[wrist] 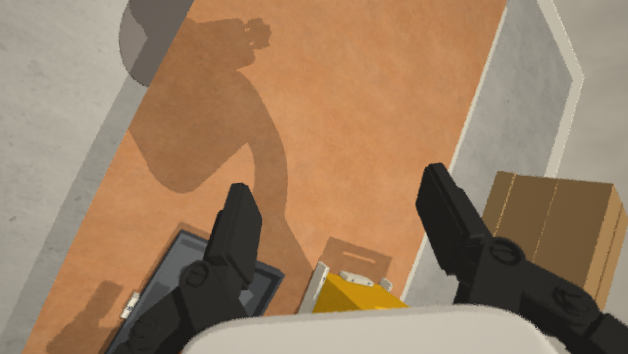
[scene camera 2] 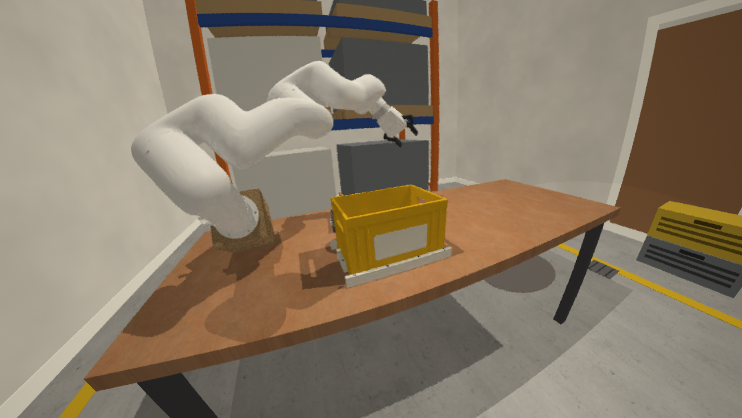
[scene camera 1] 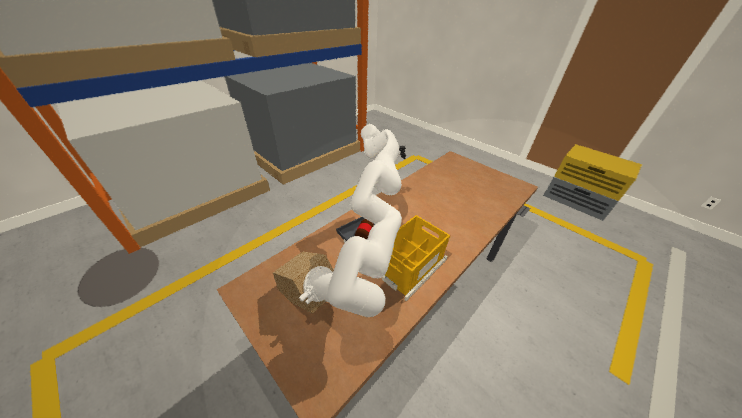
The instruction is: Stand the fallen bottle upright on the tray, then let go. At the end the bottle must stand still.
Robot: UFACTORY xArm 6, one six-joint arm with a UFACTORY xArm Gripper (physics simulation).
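Frame: origin at the arm's base, x back, y right, z up, level; millimetres.
Seen in the pictures: gripper, fingertip midpoint: (wrist: 335, 192) (scene camera 2: 409, 139) (scene camera 1: 396, 160); arm's base, origin of the base link: (scene camera 2: 236, 216) (scene camera 1: 319, 283).
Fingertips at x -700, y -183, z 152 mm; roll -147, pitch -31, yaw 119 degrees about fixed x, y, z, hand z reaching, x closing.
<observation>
Offsets run from my fingertips to a thing's top centre. Level surfaces: height alone.
The bottle @[dy +33, dx +267, dz -231 mm] (scene camera 1: 365, 228), red and dark, lies on its side on the dark grey tray @[dy +35, dx +267, dz -284 mm] (scene camera 1: 343, 232) (wrist: 188, 243) in scene camera 1. The arm hides part of both. The bottle does not show in the wrist view, where the left finger covers part of the tray. In scene camera 2 the crate hides the bottle. My gripper (scene camera 1: 402, 151) (scene camera 2: 408, 139) (wrist: 335, 192) is open and empty. It hangs high above the table, beyond the tray and apart from the bottle, with its fingers tilted downward.
A yellow divided crate @[dy +328, dx +296, dz -135 mm] (scene camera 1: 406, 276) (scene camera 2: 358, 244) (wrist: 352, 296) stands beside the tray on a white base (scene camera 2: 397, 268). A speckled block (scene camera 1: 292, 276) (scene camera 2: 263, 218) is at the arm's base. The wooden table @[dz -310 mm] (scene camera 1: 467, 181) (scene camera 2: 519, 218) (wrist: 350, 100) extends past the crate. A tall rack (scene camera 1: 363, 77) (scene camera 2: 434, 155) stands behind.
</observation>
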